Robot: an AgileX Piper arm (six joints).
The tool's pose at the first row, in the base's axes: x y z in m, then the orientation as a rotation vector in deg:
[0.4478, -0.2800, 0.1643, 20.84, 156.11, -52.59]
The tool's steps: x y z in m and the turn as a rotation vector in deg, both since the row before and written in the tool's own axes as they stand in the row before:
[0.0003, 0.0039, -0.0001, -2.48, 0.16, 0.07]
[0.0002, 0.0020, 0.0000, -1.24, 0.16, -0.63]
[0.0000, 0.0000, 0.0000, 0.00, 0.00, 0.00]
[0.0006, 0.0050, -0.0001, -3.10, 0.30, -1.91]
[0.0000, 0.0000, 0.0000, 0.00, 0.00, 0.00]
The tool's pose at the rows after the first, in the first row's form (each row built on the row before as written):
[0.4487, -0.2769, 0.1621, 20.55, 157.09, -49.11]
[0.4491, -0.2753, 0.1610, 19.55, 157.90, -47.53]
[0.4491, -0.2753, 0.1610, 19.55, 157.90, -47.53]
[0.4500, -0.2711, 0.1584, 16.52, 159.86, -43.62]
[0.4500, -0.2711, 0.1584, 16.52, 159.86, -43.62]

